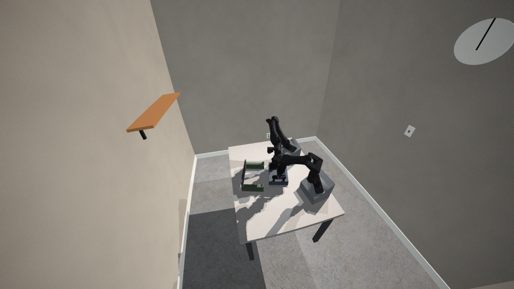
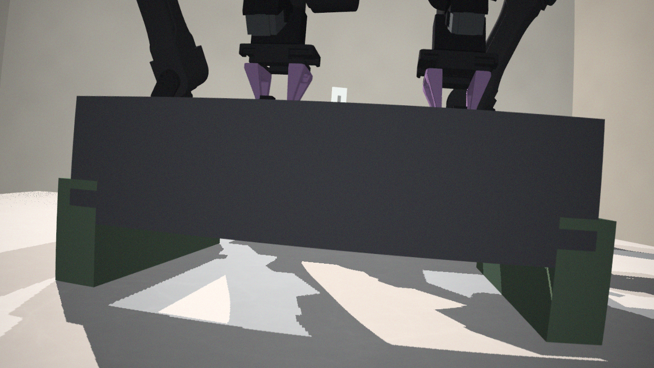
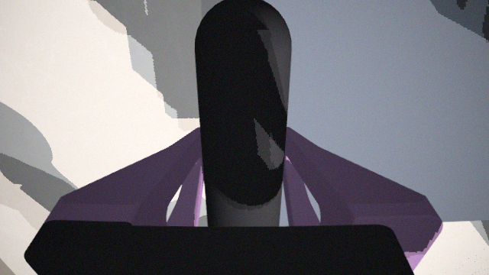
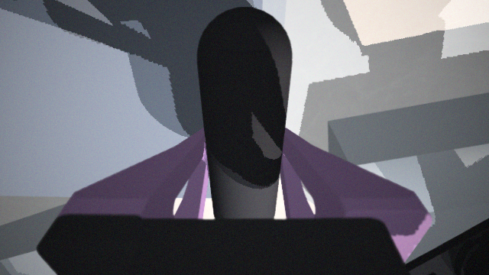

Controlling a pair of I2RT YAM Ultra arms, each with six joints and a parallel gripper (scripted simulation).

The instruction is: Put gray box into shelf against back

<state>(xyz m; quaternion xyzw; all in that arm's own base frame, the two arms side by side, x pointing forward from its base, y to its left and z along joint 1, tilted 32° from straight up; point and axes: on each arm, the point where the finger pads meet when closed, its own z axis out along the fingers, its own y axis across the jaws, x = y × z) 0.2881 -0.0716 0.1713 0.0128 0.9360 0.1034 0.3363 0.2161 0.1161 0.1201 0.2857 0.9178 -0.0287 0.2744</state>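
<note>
My left gripper is now 4 cm past the gray box, 11 cm to the left of it and 5 cm above it. Round my left hand: dark panel (27 cm ahead, 23 cm to the right, 8 cm below).
Right now the gray box is 4 cm ahead of my right hand, 11 cm to the left of it and 5 cm below it. Round my right hand: dark panel (36 cm ahead, 8 cm below).
</note>
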